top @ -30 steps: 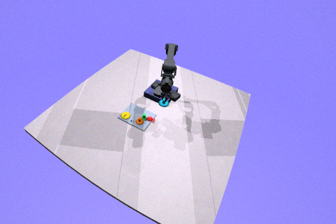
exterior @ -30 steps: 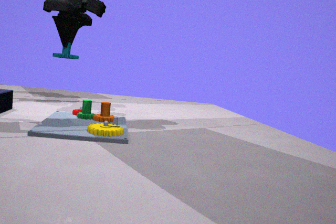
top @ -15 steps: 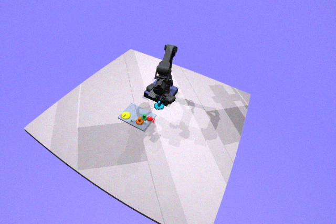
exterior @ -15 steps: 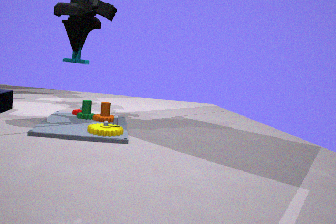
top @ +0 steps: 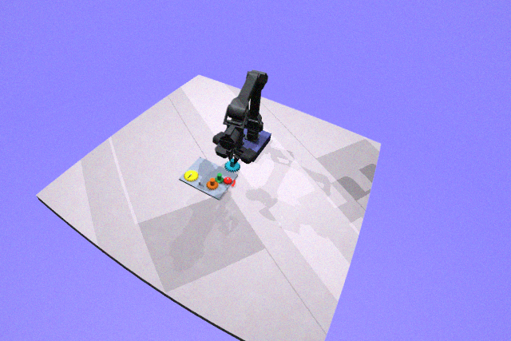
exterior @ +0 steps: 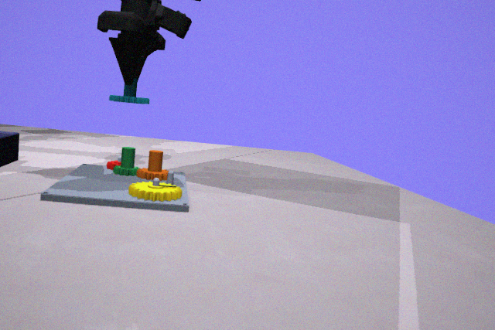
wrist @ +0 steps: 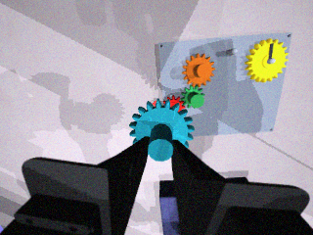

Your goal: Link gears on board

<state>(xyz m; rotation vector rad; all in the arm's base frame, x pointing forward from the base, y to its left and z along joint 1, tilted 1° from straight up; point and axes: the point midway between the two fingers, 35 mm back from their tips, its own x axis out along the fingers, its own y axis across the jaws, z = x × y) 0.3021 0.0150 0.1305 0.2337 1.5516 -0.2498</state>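
My gripper tip is now 120 mm above the orange gear, 70 mm to the left of it and 50 mm short of it. Round my gripper tip: green gear 120 mm below, 50 mm to the right; teal gear 10 mm below; red gear 130 mm below, 20 mm to the right, 10 mm behind.
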